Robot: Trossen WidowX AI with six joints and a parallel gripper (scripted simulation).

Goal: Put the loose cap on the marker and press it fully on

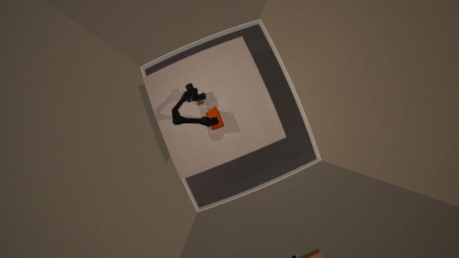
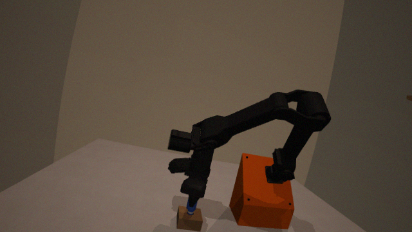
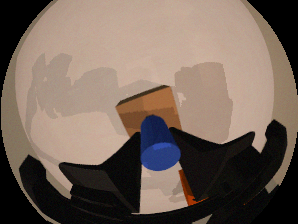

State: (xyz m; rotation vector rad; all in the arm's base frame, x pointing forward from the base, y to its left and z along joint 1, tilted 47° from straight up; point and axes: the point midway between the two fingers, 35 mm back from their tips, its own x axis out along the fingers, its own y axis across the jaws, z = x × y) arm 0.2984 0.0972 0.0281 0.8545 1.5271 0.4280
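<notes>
Right now my gripper tip is 1 cm below the marker cap.
</notes>
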